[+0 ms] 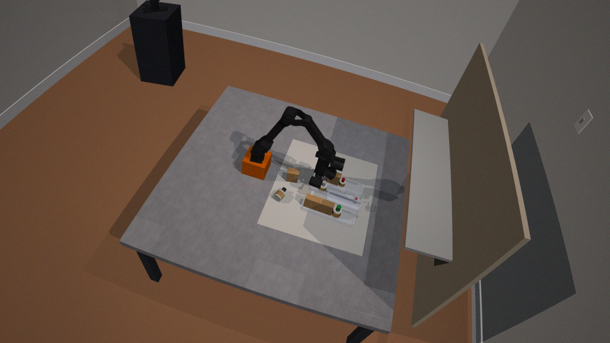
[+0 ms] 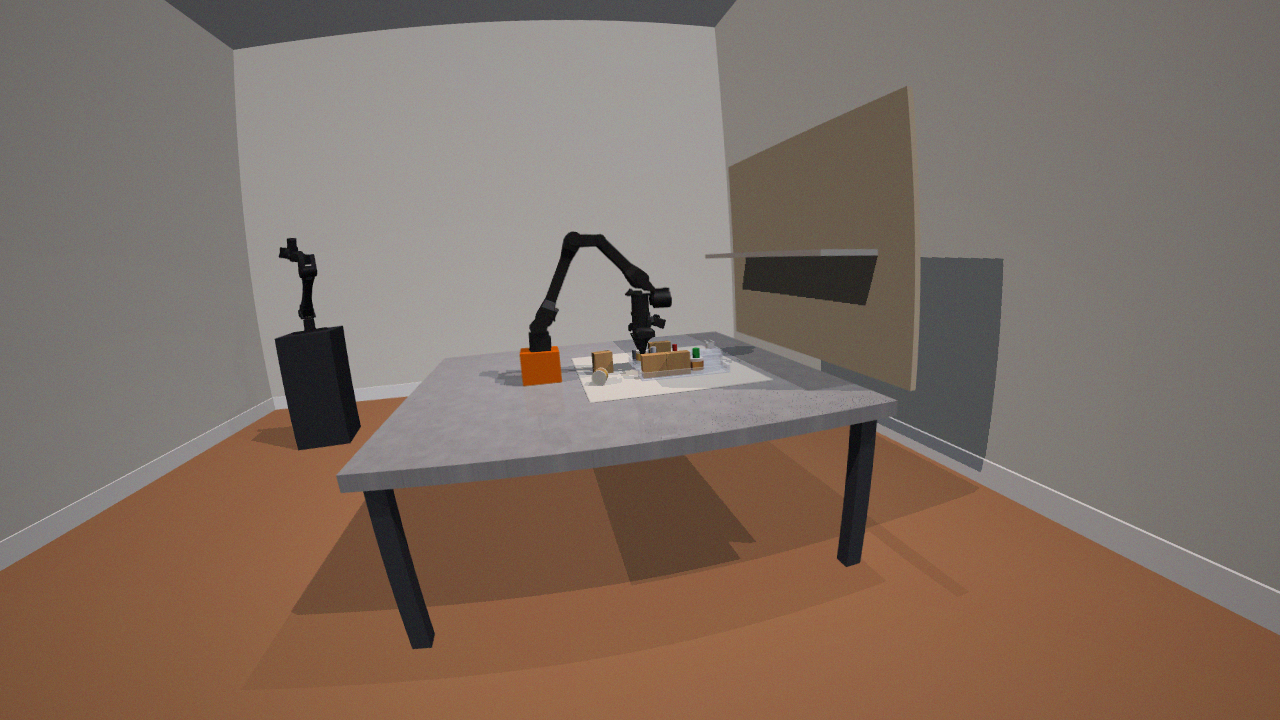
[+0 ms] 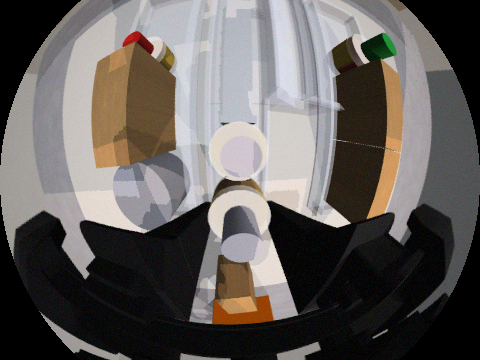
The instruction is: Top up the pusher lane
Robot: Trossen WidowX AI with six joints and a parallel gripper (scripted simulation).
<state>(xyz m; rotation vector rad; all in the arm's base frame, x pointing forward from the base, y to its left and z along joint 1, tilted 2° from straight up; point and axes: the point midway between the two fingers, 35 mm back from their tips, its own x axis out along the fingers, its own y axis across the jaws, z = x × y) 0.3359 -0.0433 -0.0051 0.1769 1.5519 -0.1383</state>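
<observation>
Now: gripper tip 13 cm past the brown box, 3 cm to the right of it and 1 cm above it. From my gripper tip the other things lie so: clear lane rack (14 cm ahead, 5 cm to the right, 3 cm below); then wall shelf (50 cm ahead, 32 cm above, 8 cm to the right).
</observation>
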